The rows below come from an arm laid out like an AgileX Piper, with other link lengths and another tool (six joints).
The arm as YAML. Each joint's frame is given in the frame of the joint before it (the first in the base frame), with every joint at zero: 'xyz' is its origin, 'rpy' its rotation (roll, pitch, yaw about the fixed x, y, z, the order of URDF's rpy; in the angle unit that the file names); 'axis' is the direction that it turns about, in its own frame. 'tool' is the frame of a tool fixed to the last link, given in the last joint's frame.
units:
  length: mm
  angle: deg
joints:
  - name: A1
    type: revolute
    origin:
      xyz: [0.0, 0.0, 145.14]
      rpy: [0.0, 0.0, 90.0]
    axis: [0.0, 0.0, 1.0]
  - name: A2
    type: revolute
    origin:
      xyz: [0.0, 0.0, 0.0]
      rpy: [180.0, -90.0, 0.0]
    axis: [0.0, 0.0, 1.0]
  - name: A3
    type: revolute
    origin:
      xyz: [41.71, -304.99, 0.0]
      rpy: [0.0, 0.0, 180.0]
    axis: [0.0, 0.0, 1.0]
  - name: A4
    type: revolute
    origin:
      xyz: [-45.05, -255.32, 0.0]
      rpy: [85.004, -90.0, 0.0]
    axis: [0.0, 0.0, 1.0]
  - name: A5
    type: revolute
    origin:
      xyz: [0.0, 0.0, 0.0]
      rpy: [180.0, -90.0, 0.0]
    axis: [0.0, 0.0, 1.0]
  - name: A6
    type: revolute
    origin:
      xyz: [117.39, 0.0, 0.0]
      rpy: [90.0, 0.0, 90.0]
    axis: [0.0, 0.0, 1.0]
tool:
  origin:
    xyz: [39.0, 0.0, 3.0]
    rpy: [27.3, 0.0, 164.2]
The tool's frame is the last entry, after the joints.
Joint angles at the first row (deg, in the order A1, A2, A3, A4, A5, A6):
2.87 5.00 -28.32 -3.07 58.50 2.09
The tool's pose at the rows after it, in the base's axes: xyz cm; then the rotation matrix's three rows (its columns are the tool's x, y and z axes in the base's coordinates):
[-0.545, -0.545, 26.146], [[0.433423, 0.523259, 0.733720], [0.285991, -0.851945, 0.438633], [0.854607, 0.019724, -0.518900]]
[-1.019, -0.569, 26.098], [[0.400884, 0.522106, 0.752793], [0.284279, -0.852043, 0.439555], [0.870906, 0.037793, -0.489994]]
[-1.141, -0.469, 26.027], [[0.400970, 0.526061, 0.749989], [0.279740, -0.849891, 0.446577], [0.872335, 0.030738, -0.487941]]
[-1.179, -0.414, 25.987], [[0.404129, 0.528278, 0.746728], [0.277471, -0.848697, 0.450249], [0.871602, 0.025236, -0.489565]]
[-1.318, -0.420, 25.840], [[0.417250, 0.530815, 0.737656], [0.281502, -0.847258, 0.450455], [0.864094, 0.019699, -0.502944]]
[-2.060, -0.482, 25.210], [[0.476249, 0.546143, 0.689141], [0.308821, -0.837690, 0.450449], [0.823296, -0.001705, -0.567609]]
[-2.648, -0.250, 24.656], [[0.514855, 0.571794, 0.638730], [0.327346, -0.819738, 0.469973], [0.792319, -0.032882, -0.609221]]
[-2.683, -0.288, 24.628], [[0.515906, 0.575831, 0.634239], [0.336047, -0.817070, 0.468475], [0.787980, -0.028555, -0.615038]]
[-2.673, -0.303, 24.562], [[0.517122, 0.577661, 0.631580], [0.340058, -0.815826, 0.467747], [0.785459, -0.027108, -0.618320]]
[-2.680, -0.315, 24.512], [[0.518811, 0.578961, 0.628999], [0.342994, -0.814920, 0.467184], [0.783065, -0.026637, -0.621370]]
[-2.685, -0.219, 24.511], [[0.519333, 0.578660, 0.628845], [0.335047, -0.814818, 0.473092], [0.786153, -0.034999, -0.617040]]
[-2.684, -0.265, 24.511], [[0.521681, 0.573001, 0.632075], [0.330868, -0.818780, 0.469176], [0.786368, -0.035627, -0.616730]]
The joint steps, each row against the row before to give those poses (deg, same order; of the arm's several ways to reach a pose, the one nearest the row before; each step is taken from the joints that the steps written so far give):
0.00 -3.24 0.00 0.00 0.00 0.00
0.00 -2.26 0.00 0.00 0.10 0.00
0.00 -0.31 0.00 0.50 0.38 0.00
0.00 0.00 0.00 0.26 0.24 0.00
0.00 0.00 0.00 0.11 0.91 -0.29
0.01 -0.04 -0.13 0.47 4.52 -1.80
-0.01 -0.09 0.13 1.73 3.42 -1.73
0.01 0.00 0.00 0.00 0.22 -0.51
-0.01 0.00 0.13 0.00 0.02 -0.24
0.00 0.00 0.07 0.00 0.10 -0.18
0.00 0.00 0.00 0.33 0.00 0.37
0.00 0.00 0.00 -0.33 0.00 0.37

